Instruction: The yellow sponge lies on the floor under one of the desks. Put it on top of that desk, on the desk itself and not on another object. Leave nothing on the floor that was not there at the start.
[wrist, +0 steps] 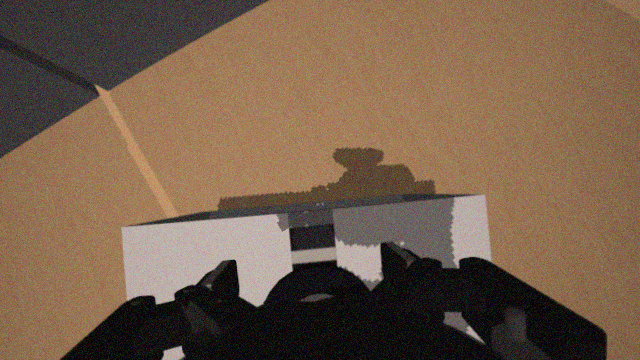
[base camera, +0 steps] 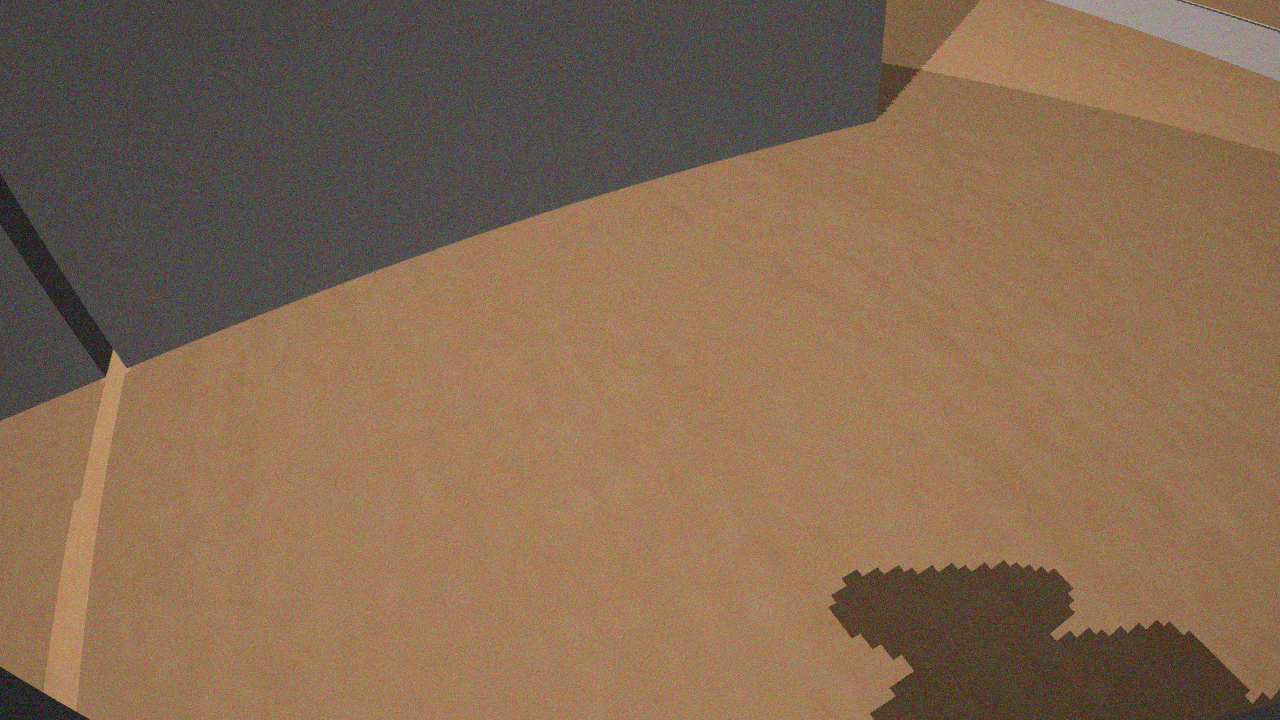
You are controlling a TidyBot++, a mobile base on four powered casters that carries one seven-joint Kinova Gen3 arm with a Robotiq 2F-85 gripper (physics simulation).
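Frame: origin at the arm's base, x down, y back, z left, level; millimetres.
Seen in the pictures: gripper, fingertip midpoint: [wrist: 310,267].
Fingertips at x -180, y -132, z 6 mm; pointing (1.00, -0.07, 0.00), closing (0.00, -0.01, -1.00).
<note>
A point is followed by its place in that frame.
My gripper [wrist: 310,267] @(x -180, y -132, z 6 mm) is open, with its two black fingers apart and nothing between them. It hangs over a white box-shaped body [wrist: 200,245] @(x 14, y -119, z 147 mm), which looks like my own base. The yellow sponge does not show in the base camera view or the wrist view. No desk top shows in either view. A large dark grey upright panel [base camera: 465,107] @(x 261, y -692, z 179 mm) [wrist: 150,30] @(x 285, y -605, z 351 mm) stands on the floor ahead; whether it belongs to a desk I cannot tell.
A second dark grey panel [base camera: 22,340] @(x 325, y -476, z 607 mm) [wrist: 35,100] @(x 289, y -456, z 646 mm) stands to the left, past a narrow dark gap. The tan floor [base camera: 537,429] @(x 396, y -418, z 97 mm) [wrist: 450,100] @(x 396, y -413, z -453 mm) carries a light strip and my arm's shadow. A pale skirting board [base camera: 1190,31] @(x 363, y -1376, z -1111 mm) runs at the upper right.
</note>
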